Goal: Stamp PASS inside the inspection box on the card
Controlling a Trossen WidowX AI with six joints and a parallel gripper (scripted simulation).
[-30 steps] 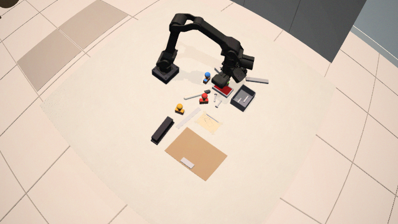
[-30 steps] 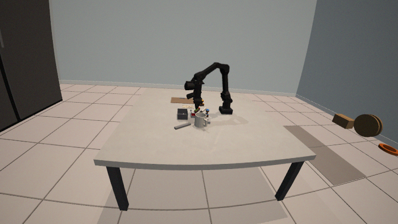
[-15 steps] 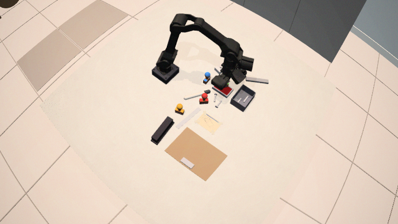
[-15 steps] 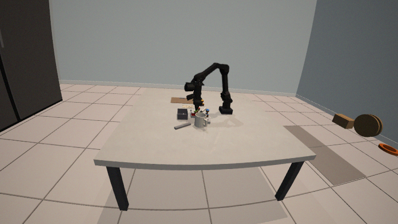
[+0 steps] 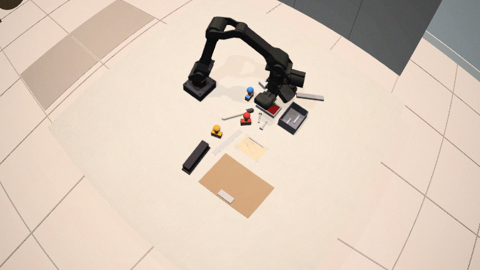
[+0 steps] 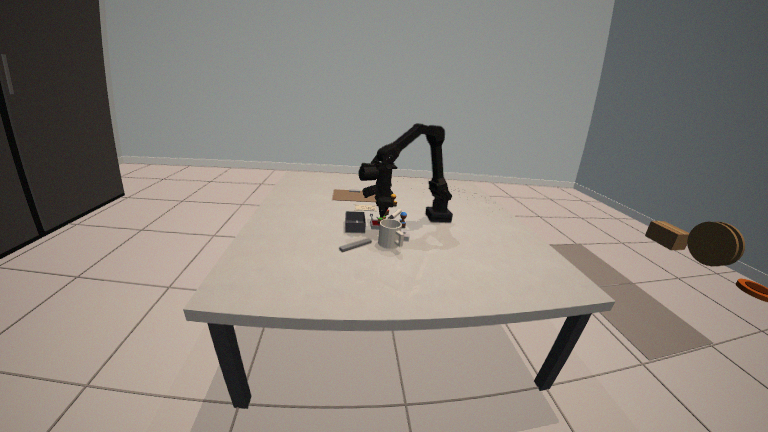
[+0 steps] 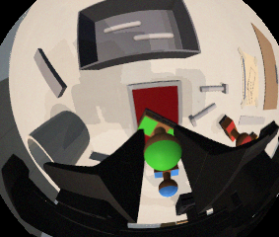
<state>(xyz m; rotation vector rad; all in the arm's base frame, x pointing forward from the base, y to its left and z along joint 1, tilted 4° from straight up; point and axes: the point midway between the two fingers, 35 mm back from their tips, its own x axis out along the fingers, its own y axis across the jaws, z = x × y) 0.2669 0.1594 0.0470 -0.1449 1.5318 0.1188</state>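
My gripper tip is now 1 cm past the red ink pad and 5 cm above it. Round my gripper tip: dark tray: 10 cm ahead, 3 cm to the left, 4 cm below; blue-knobbed stamp: 9 cm behind, 3 cm to the right, 3 cm below; green-knobbed stamp: 1 cm below.
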